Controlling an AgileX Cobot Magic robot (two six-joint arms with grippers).
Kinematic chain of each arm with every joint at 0, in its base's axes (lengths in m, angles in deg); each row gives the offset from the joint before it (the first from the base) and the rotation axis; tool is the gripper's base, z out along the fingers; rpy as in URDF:
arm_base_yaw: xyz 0 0 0.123 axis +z
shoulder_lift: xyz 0 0 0 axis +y
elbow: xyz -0.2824 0 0.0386 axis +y
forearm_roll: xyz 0.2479 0 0.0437 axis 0.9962 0 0.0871
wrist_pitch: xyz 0 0 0 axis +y
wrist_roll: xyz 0.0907 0 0.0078 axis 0.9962 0 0.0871
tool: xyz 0 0 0 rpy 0 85 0
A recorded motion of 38 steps. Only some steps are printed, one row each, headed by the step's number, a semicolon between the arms.
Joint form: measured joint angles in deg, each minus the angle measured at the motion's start. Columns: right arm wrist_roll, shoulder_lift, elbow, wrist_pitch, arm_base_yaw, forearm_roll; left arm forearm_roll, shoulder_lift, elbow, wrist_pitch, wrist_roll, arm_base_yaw.
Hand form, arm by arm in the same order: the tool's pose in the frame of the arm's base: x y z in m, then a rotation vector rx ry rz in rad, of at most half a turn. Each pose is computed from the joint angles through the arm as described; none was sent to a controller.
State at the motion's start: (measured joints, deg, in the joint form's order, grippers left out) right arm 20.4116 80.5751 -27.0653 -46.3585 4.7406 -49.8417; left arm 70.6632 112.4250 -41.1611 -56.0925 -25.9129 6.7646
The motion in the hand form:
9: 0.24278 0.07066 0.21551 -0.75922 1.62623 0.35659; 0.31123 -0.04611 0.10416 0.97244 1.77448 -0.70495
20: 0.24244 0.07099 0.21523 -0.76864 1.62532 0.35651; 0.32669 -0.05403 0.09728 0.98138 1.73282 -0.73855
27: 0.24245 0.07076 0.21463 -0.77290 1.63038 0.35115; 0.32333 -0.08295 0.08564 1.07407 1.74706 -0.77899
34: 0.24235 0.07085 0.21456 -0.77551 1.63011 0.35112; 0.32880 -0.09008 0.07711 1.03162 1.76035 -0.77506
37: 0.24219 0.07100 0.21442 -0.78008 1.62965 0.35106; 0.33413 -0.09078 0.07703 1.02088 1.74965 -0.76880
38: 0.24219 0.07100 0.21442 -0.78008 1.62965 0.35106; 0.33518 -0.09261 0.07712 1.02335 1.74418 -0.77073
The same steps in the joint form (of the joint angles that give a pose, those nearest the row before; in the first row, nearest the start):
9: 0.00 0.00 0.00 0.00 0.00 -0.10; 5.09 2.73 -1.21 -4.43 0.26 -1.07
20: 0.00 0.00 0.00 0.00 0.00 -0.58; 4.51 6.45 -5.26 -6.31 0.29 -2.54
27: -0.10 0.00 0.00 0.39 0.00 -0.72; 4.51 8.29 -6.01 -3.94 0.29 -7.96
34: -0.10 0.00 0.00 0.39 0.00 -0.86; 0.54 10.47 -6.96 -3.70 1.27 -9.48
37: -0.10 0.00 0.00 0.39 0.00 -1.09; -0.22 11.09 -8.09 -3.93 1.39 -9.58
38: -0.10 0.00 0.00 0.39 0.00 -1.09; -0.36 11.26 -8.42 -4.01 1.39 -9.88

